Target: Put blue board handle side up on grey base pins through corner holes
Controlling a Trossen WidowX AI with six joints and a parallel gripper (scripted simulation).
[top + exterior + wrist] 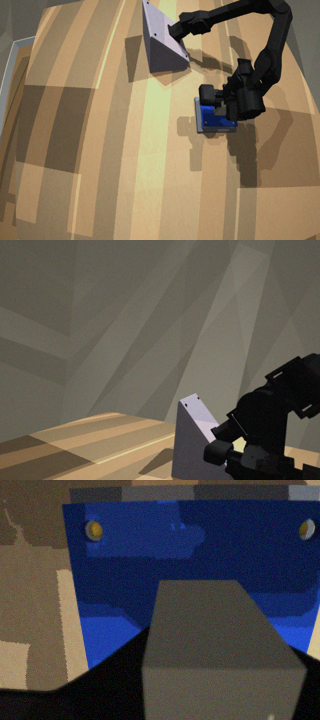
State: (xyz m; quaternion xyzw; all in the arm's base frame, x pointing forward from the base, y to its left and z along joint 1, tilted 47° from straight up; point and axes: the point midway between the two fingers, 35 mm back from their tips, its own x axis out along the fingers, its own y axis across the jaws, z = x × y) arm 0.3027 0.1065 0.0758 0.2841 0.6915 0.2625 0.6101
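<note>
Now: the flat blue board right at my gripper tip. Round my gripper tip: grey base (6 cm below).
</note>
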